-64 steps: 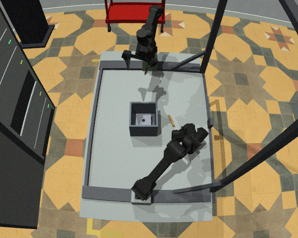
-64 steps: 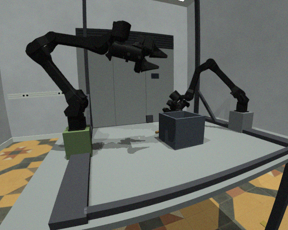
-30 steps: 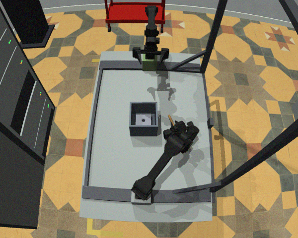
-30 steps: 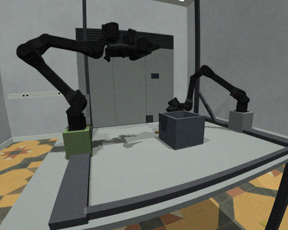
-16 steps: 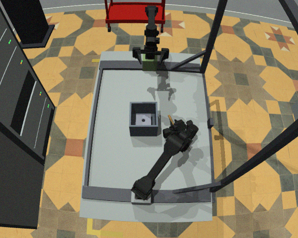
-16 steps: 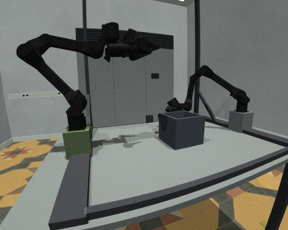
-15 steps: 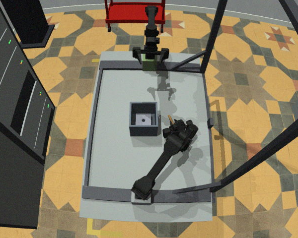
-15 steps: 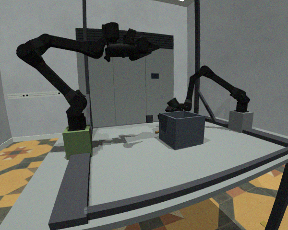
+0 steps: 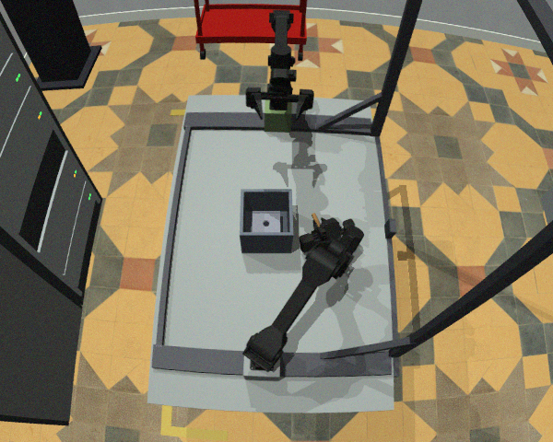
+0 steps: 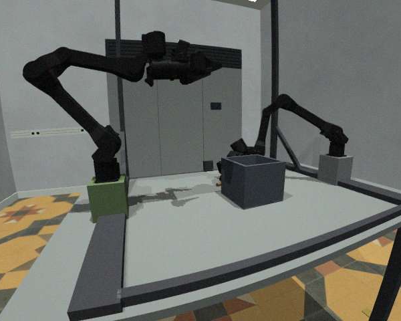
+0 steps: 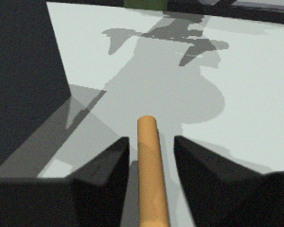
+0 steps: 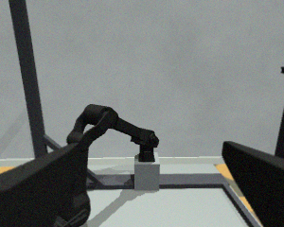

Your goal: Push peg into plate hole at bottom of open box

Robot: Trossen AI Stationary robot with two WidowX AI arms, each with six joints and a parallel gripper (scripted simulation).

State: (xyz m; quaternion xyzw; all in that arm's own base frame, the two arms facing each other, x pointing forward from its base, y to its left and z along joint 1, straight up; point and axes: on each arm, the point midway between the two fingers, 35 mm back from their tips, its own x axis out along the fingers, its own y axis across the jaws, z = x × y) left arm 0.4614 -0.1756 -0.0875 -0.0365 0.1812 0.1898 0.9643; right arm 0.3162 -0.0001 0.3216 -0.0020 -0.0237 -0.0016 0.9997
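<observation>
Right now the peg is 1 cm ahead of my left hand, 2 cm to the right of it and 2 cm below it. Round my left hand: light plate: 18 cm ahead, 1 cm to the left, 1 cm above.
</observation>
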